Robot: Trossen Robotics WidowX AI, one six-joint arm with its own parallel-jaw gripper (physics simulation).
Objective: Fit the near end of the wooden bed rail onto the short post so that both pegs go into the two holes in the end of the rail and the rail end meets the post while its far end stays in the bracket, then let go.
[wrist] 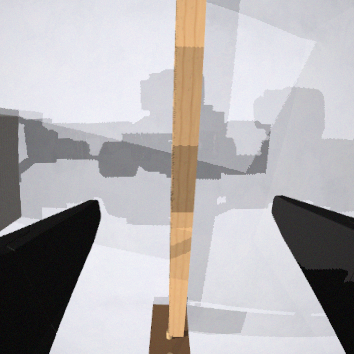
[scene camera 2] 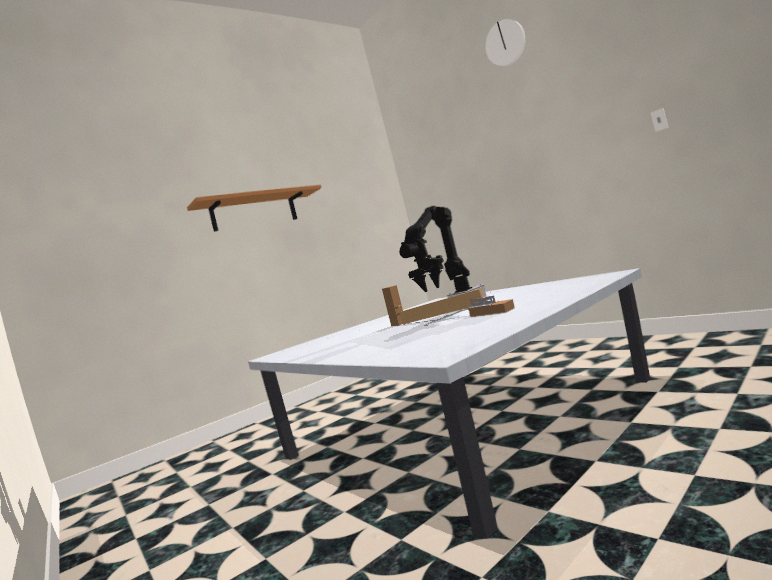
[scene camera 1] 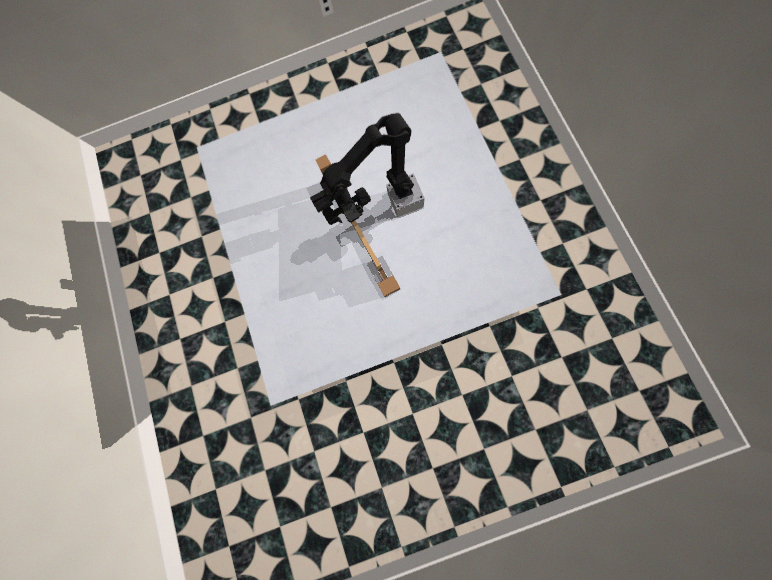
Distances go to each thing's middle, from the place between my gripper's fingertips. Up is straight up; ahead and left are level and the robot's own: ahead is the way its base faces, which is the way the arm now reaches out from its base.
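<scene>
The wooden bed rail [scene camera 2: 461, 301] is here with my hand, and I find the rail 10 mm to the left of my hand and 80 mm below it.
</scene>
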